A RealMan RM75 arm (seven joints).
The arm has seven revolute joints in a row. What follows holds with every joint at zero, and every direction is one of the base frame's.
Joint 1 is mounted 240.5 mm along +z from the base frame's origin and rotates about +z.
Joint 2 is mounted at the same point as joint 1 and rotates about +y.
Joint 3 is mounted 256 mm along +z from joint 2 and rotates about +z.
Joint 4 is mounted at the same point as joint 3 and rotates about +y.
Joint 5 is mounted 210 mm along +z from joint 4 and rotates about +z.
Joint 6 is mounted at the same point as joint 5 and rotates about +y.
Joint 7 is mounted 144 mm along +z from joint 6 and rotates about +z.
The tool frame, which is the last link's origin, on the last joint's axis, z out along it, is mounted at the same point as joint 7; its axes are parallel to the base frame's.
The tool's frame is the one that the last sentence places.
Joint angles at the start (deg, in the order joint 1, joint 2, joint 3, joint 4, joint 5, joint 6, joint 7):
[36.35 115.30 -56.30 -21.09 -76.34 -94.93 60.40]
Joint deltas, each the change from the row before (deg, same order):
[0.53 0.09 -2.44 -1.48 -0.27 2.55 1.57]
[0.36 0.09 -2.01 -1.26 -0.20 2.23 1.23]
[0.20 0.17 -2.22 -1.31 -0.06 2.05 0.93]
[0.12 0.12 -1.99 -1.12 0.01 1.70 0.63]
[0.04 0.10 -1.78 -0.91 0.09 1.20 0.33]
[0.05 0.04 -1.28 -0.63 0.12 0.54 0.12]
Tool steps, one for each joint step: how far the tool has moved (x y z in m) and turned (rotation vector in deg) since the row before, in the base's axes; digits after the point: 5 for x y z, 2 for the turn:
[-0.00426 0.00482 -0.00570 -1.22 -2.58 -0.12]
[-0.00321 0.00389 -0.00470 -0.75 -2.15 -0.19]
[-0.00326 0.00252 -0.00529 -0.62 -2.04 0.11]
[-0.00270 0.00172 -0.00449 -0.40 -1.75 0.25]
[-0.00232 0.00051 -0.00392 -0.34 -1.37 0.48]
[-0.00215 -0.00021 -0.00247 -0.31 -0.82 0.65]

